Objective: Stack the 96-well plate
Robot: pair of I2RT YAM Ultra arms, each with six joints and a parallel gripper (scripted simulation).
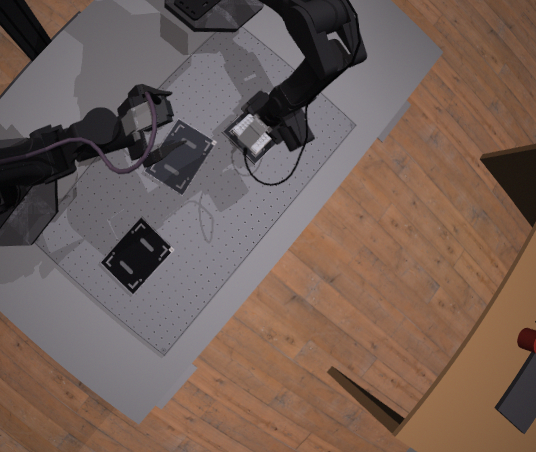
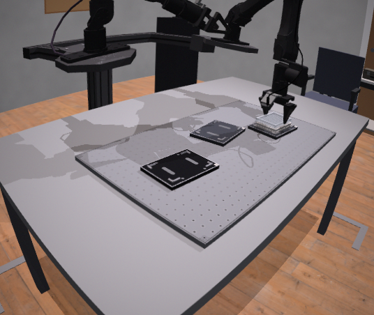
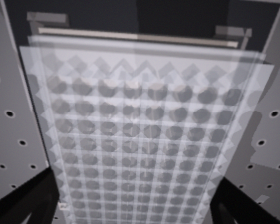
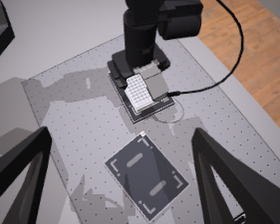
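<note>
Right now my left hand is 120 mm to the left of the A1 label, 60 mm past it and 30 mm above it. Round my left hand: clear 96-well plate (10 mm below); then black nest (470 mm to the right, 40 mm below, 10 mm behind).
</note>
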